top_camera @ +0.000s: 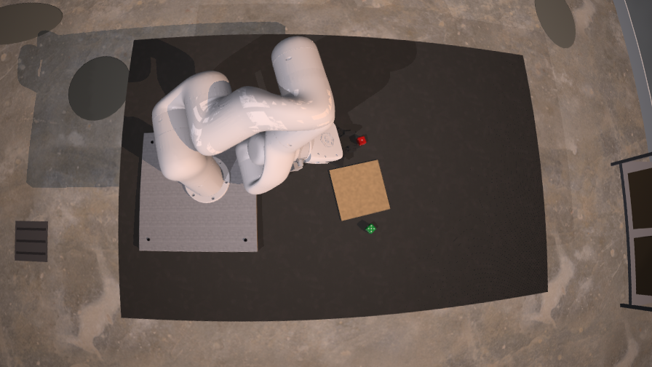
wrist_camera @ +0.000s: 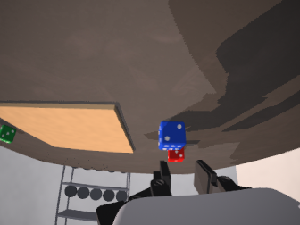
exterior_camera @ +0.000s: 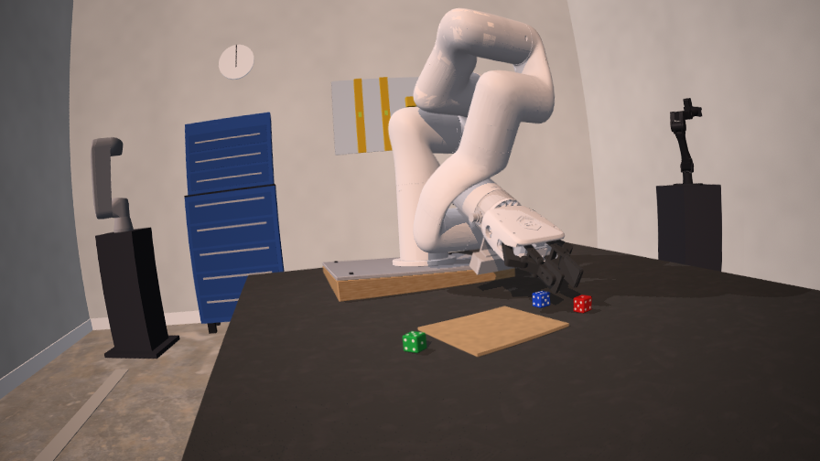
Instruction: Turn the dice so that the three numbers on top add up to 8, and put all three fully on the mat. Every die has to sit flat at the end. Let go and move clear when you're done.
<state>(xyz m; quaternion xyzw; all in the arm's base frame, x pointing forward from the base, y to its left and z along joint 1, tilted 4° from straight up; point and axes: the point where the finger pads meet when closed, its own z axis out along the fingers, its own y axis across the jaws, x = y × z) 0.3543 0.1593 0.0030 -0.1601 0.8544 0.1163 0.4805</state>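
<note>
My hand is 40 mm short of the red die, 20 mm to the right of it and 40 mm above it. Round my hand: tan mat 60 mm ahead, 120 mm to the right, 50 mm below; then green die 100 mm ahead, 220 mm to the right, 40 mm below; then blue die 20 mm behind, 30 mm to the right, 40 mm below.
</note>
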